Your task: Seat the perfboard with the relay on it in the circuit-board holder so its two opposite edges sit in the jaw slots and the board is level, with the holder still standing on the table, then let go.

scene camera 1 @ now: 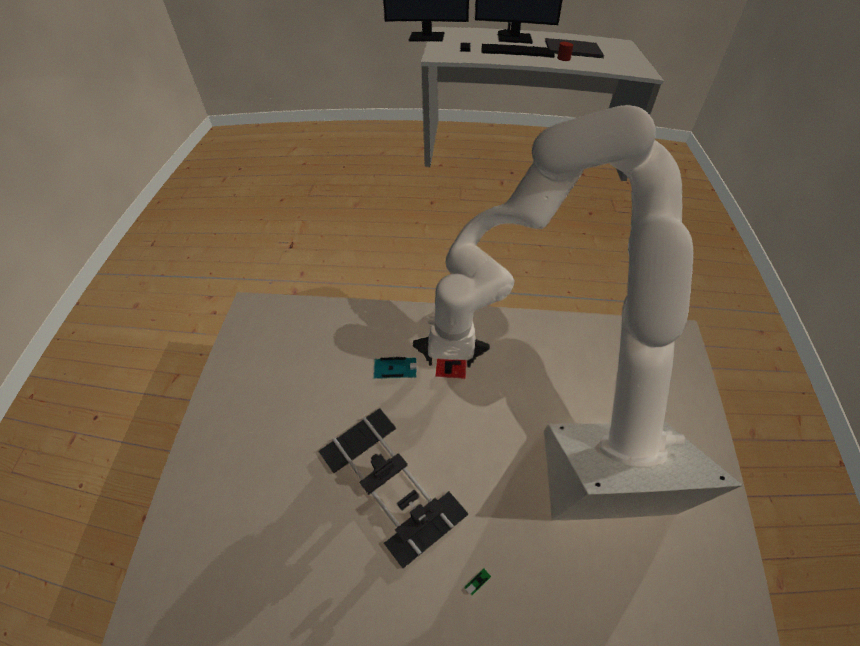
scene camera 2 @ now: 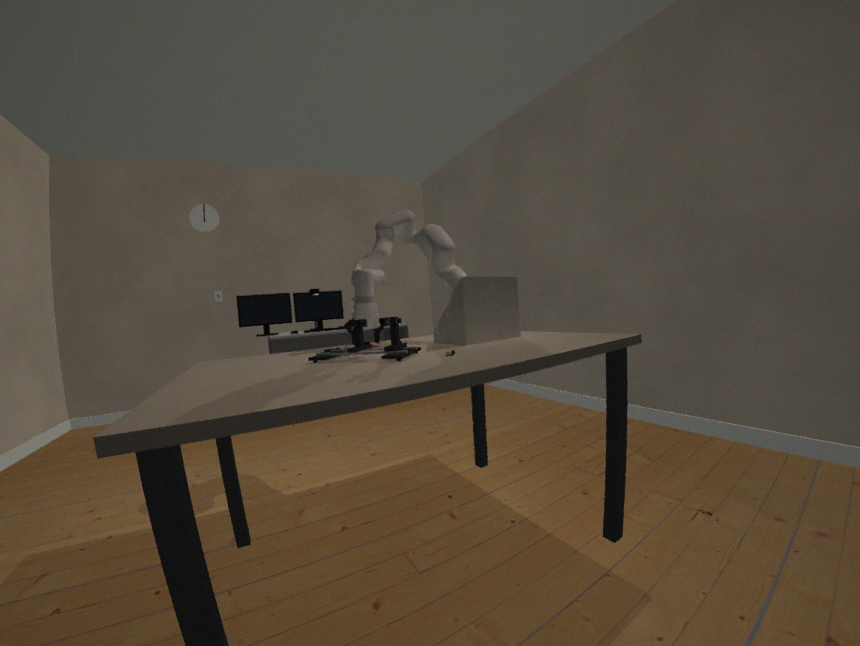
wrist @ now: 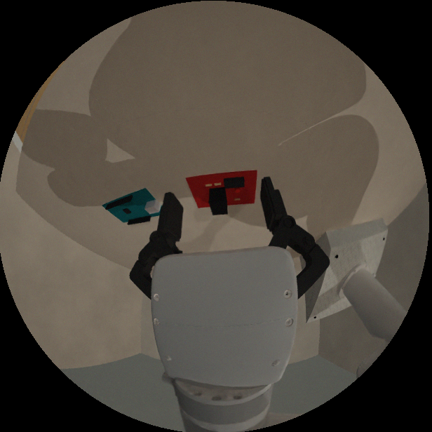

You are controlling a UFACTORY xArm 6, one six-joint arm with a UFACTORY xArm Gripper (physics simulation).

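Places are measured from the arm's base along level axes (x ahead, y left, z up), in millimetres.
Where they show: gripper, between the fingertips: [scene camera 1: 449, 361] [scene camera 2: 366, 343]; arm's base, origin of its link: [scene camera 1: 632, 450] [scene camera 2: 474, 305].
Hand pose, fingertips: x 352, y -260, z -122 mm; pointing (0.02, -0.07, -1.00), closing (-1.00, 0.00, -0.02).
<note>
Each offset is from my fingertips to the centre of the thing.
The red board @(12 mm left, 4 mm back, 3 mm down) [scene camera 1: 458, 372] [wrist: 246, 195] with black blocks on it, which looks like the perfboard with the relay, lies flat on the table. My gripper [scene camera 1: 450, 361] [wrist: 217, 192] is open and empty. Its fingers show to either side of the red board in the wrist view; their exact height above the table is hard to tell. The black circuit-board holder @(297 mm left, 113 mm ahead, 46 mm up) [scene camera 1: 383, 474] [scene camera 2: 394, 335] stands on the table, with two light rods joining its feet and upright jaw posts. It is apart from the red board, and no board is in its jaws. Its slots are too small to make out.
A teal board @(17 mm left, 129 mm ahead, 7 mm down) [scene camera 1: 399, 368] [wrist: 141, 201] lies just left of the red board. A small green board [scene camera 1: 478, 579] [scene camera 2: 450, 353] lies beyond the holder, near the bottom of scene camera 1. The arm's grey base block [scene camera 1: 577, 472] [scene camera 2: 490, 309] [wrist: 325, 270] stands to the right.
</note>
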